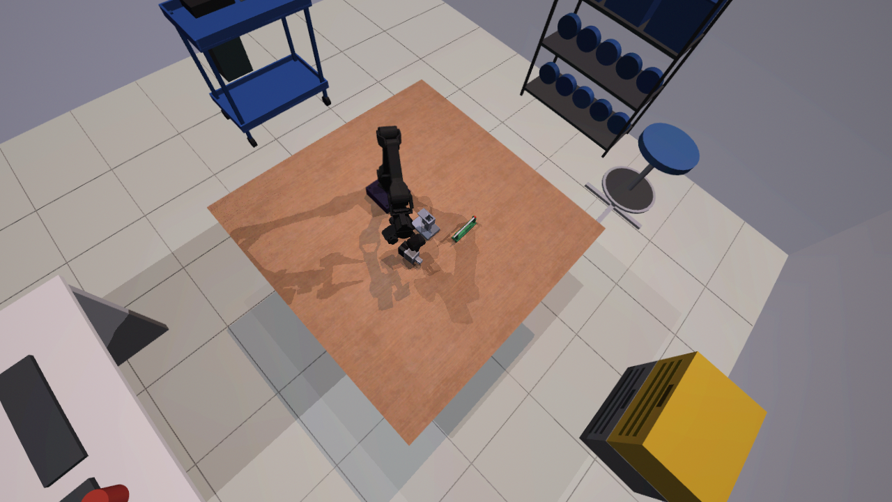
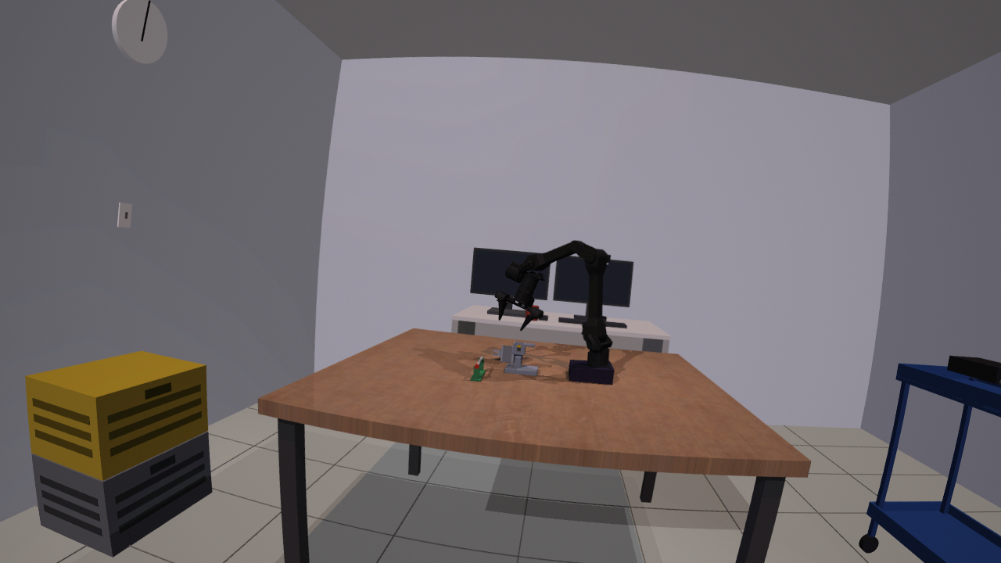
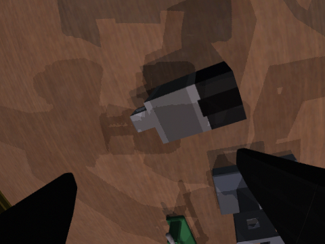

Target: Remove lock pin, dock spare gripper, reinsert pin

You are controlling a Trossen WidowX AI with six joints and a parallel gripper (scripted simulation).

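Now: gripper tip 11 cm above the spare gripper. The rest, counted from my gripper tip: grey mount (16 cm to the left, 8 cm below, 3 cm behind); green pin cradle (26 cm to the left, 11 cm below, 11 cm ahead).
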